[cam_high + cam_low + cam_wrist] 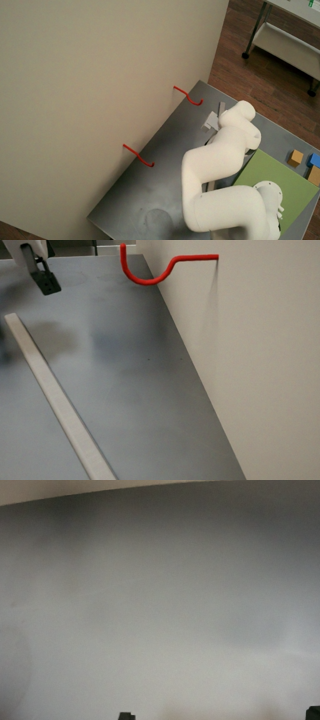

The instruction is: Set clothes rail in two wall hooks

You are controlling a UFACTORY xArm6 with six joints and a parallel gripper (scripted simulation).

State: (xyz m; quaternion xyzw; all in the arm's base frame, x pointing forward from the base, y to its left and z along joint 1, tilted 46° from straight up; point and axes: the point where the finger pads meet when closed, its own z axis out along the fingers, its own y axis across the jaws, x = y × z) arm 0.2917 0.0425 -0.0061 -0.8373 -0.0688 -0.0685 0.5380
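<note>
Right now the grey clothes rail is 130 mm to the right of my hand and 150 mm below it. Also, from my hand: blue block: 430 mm behind, 410 mm to the right, 130 mm below; then beige wall: 270 mm ahead, 60 mm to the left, 270 mm above.
</note>
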